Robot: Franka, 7 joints.
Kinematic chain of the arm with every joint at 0, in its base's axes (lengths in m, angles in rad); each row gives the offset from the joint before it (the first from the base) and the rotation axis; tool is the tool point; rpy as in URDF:
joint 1: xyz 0 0 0.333 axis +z
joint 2: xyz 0 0 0 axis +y
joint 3: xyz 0 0 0.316 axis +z
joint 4: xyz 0.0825 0 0 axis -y
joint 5: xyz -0.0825 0 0.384 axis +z
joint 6: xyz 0 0 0 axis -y
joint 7: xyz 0.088 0 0 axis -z
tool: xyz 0 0 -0.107 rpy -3.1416 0 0
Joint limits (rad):
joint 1: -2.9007..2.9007
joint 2: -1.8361..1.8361
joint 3: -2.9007..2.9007
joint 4: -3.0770..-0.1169
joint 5: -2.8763..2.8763
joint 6: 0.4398..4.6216
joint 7: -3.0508..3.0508
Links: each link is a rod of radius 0.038 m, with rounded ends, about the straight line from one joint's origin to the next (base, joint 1, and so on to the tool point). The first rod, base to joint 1, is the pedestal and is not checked.
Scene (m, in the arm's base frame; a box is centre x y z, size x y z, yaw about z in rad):
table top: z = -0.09
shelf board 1: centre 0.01 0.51 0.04 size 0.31 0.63 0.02 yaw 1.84
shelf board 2: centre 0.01 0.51 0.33 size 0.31 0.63 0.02 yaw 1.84
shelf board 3: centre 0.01 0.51 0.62 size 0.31 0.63 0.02 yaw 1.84
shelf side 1: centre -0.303 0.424 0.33 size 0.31 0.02 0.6 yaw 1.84
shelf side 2: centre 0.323 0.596 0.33 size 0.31 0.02 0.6 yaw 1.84
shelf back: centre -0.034 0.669 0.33 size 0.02 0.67 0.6 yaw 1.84
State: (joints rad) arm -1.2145 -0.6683 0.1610 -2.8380 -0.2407 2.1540 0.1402
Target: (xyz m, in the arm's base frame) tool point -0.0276 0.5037 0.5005
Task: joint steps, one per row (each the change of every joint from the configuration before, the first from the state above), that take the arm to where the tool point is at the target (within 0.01 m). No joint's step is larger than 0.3 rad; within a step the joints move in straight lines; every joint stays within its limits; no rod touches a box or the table.
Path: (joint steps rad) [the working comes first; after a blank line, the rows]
Joints at the target: 0.1389 -1.0758 1.2572 -2.2372 -0.2009 2.2970 0.1402
Straight joint move there: touches shelf board 3.

1: 0.2763 -0.1589 0.1280 0.0041 -0.0053 -0.0702 0.0000
2: 0.2762 -0.1589 0.1280 0.0041 -0.0053 -0.0702 0.0000
3: 0.2763 -0.1590 0.1281 0.0042 -0.0054 -0.0702 0.0000
4: 0.2763 -0.1589 0.1280 0.0041 -0.0053 -0.0702 0.0000
5: 0.2763 -0.1589 0.1280 0.0041 -0.0053 -0.0703 0.0000
6: 0.2762 -0.1589 0.1280 0.0041 -0.0053 -0.0702 0.0000
7: -0.1521 0.2730 0.1641 0.2881 0.0358 0.2822 0.0000
8: -0.1521 0.2730 0.1640 0.2880 0.0359 0.2821 0.0000

